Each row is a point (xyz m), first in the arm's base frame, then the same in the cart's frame.
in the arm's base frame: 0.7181 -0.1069 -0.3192
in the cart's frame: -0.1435 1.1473 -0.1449
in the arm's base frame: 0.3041 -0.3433 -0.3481
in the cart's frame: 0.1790 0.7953 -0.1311
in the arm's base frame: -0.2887 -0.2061 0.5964
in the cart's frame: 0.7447 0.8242 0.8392
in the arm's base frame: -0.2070 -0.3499 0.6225
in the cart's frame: 0.8424 0.9113 0.7348
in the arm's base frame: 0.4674 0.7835 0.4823
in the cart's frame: -0.3694 1.3558 1.0398
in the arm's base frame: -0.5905 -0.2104 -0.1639
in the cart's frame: 0.4848 0.1507 0.4545
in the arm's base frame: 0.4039 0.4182 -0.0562
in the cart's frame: -0.3195 1.0155 0.4838
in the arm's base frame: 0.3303 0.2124 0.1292
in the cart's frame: -0.0388 1.0643 0.5150
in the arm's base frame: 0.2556 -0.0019 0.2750
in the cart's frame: 0.2297 1.0905 0.5150
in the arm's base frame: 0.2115 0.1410 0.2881
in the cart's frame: 0.1383 1.0565 0.6292
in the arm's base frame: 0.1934 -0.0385 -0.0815
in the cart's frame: 0.1068 0.8417 0.2798
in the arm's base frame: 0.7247 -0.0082 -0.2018
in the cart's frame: -0.1669 1.2148 -0.0091
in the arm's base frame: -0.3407 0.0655 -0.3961
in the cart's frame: 0.0622 0.2198 0.3592
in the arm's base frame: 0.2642 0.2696 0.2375
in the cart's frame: -0.0076 1.0678 0.6506
